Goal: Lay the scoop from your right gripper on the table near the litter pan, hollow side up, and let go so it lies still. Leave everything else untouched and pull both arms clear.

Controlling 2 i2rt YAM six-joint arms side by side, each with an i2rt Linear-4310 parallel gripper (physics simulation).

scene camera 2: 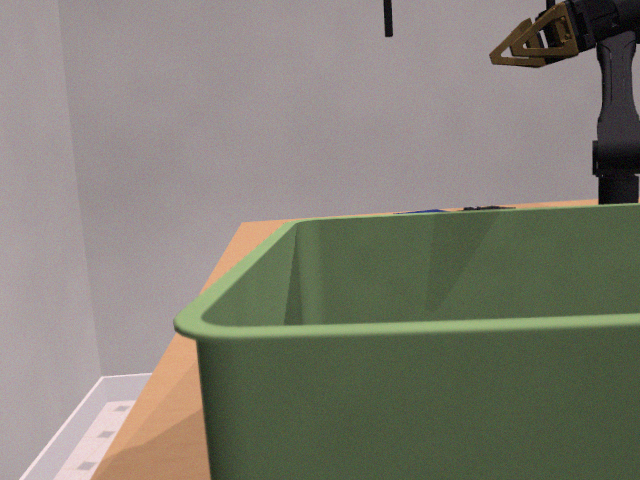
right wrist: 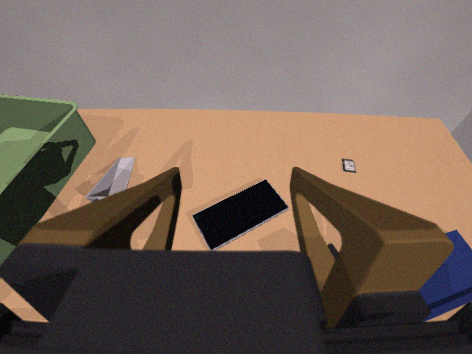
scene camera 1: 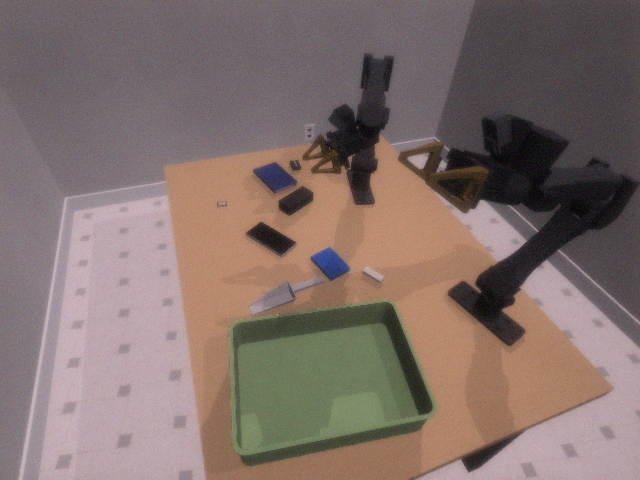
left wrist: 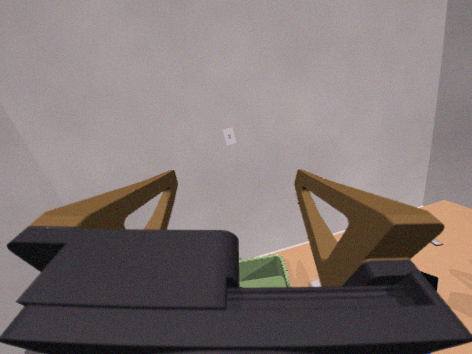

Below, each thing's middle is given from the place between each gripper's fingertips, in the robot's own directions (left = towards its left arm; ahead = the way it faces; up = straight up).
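Scene:
From my left hand, the grey scoop point(scene camera 1: 284, 293) is 20 cm to the right, 12 cm ahead and 50 cm below. There's a dark blue book point(scene camera 1: 272, 175) that's 71 cm to the right of my left hand, 7 cm behind it and 50 cm below it, and a black phone point(scene camera 1: 270, 238) that's 43 cm to the right of that same left hand, 7 cm ahead of it and 50 cm below it.
As for my right hand, the black phone is 110 mm ahead of it, 20 mm to the right of it and 250 mm below it. The grey scoop sits 200 mm to the left of my right hand, 160 mm ahead and 240 mm below, and the dark blue book is 310 mm to the right of my right hand, 30 mm behind it and 250 mm below it.

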